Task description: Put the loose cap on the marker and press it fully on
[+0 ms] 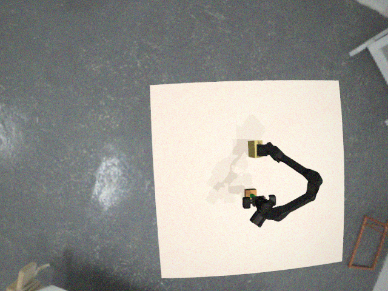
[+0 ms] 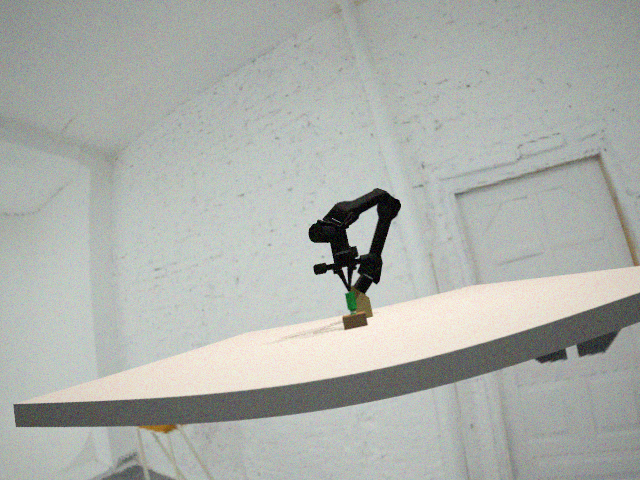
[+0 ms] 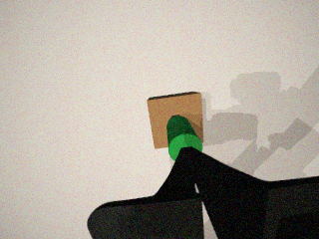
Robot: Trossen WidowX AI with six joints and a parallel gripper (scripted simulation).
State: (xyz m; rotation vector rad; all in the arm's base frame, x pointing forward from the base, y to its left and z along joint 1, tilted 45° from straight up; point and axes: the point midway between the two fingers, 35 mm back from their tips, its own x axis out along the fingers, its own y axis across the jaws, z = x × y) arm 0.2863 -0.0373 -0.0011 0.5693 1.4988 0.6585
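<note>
My gripper tip is now 30 mm above the green marker cap.
</note>
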